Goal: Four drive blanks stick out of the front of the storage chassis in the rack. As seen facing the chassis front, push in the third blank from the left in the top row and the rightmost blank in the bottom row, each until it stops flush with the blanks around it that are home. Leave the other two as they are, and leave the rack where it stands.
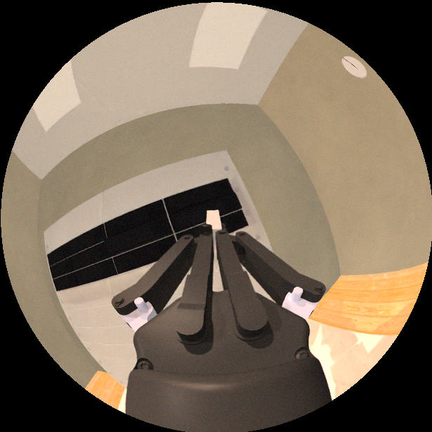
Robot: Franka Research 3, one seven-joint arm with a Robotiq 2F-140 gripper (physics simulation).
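Note:
The black front of the storage chassis shows left of and behind the fingers, set in the pale grey rack (150, 184). Thin light lines divide it into a top row of blanks (197, 202) and a bottom row of blanks (145, 250). The front is seen at a slant, and its right edge has a small step. Which blanks stick out, and by how much, I cannot tell. My gripper (212, 219) is shut and empty. Its pale tips appear over the right part of the front, near the line between the rows; whether they touch a blank I cannot tell. The fingers hide part of the bottom right.
Green-grey walls (150, 132) stand around the rack. A wooden surface (375, 300) lies at the lower right, and another piece of wood (104, 387) shows at the lower left. A round white disc (354, 67) is on the right wall. Light panels (227, 37) are on the ceiling.

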